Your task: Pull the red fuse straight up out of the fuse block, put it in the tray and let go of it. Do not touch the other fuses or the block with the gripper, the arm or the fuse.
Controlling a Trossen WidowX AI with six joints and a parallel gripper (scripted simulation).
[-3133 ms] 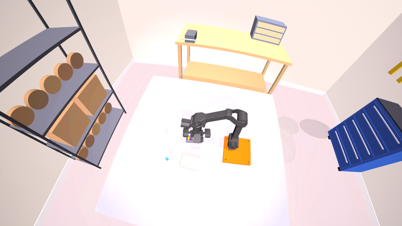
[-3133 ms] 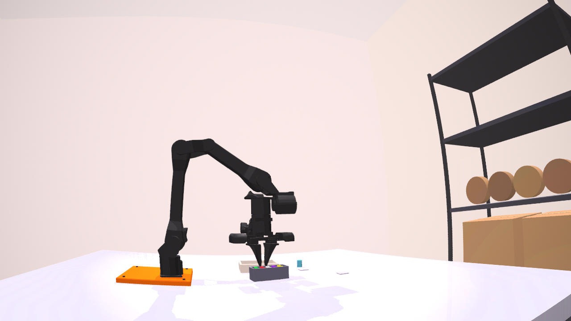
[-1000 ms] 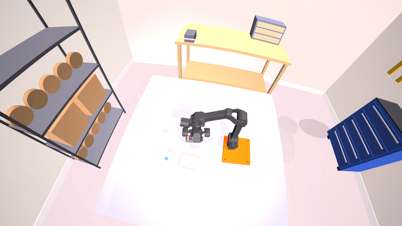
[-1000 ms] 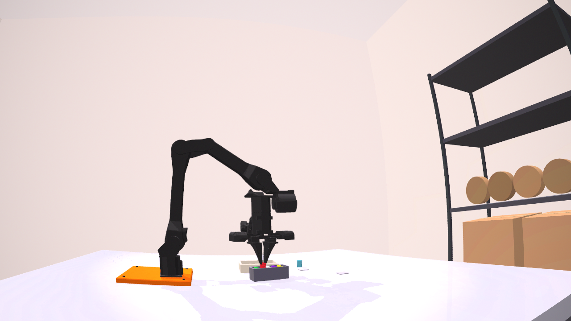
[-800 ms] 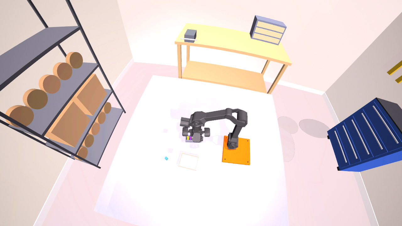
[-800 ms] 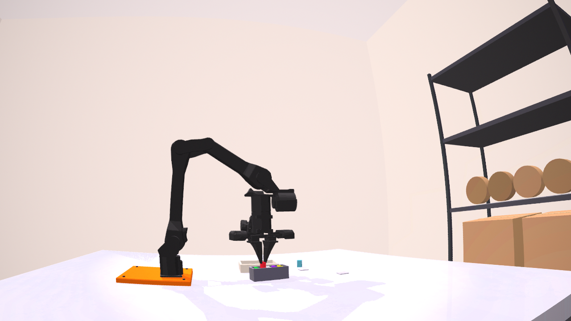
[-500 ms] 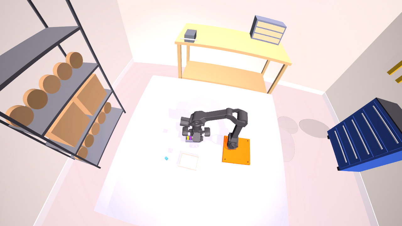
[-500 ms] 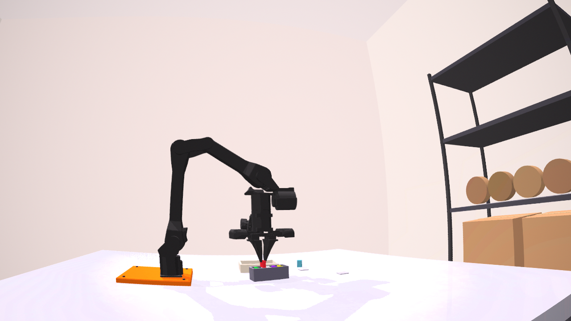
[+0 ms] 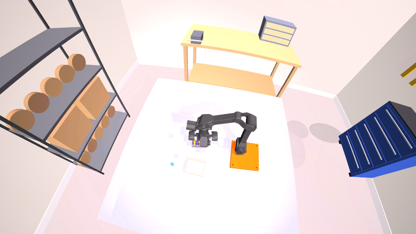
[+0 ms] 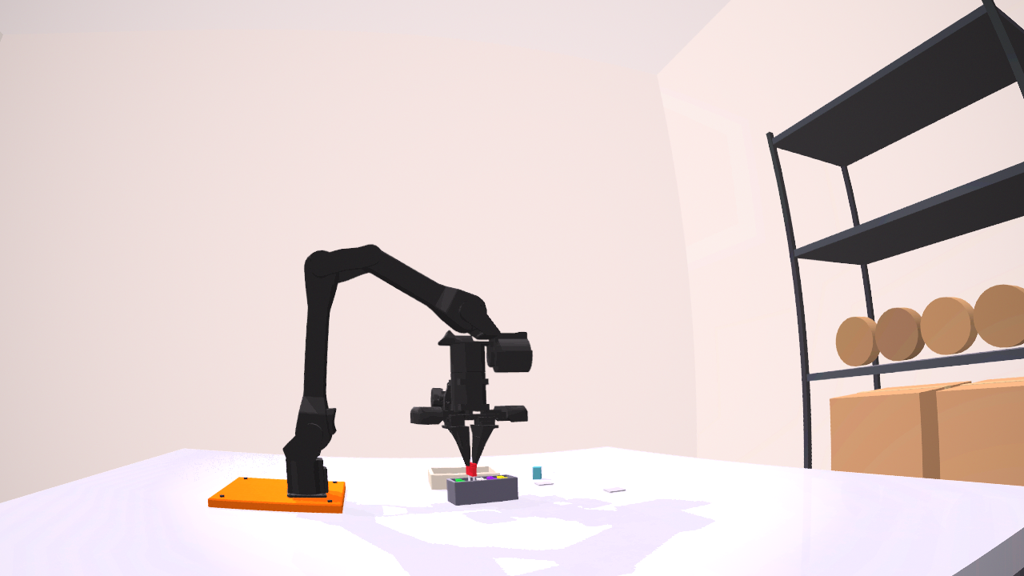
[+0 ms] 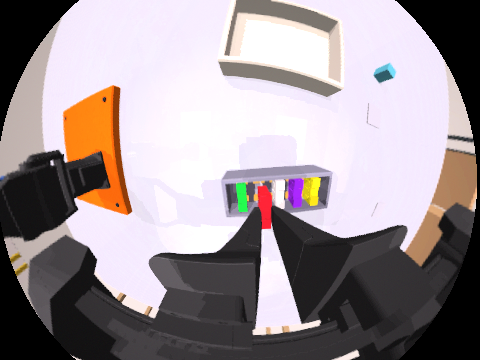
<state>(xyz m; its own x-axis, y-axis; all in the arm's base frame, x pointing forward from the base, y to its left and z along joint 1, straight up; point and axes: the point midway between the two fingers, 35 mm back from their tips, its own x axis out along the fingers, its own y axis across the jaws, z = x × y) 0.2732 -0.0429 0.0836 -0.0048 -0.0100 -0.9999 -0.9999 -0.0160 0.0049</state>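
My gripper tip is 40 mm short of the shallow beige tray, 170 mm to the right of it and 60 mm above it. Also, from my gripper tip: red fuse 10 mm below.
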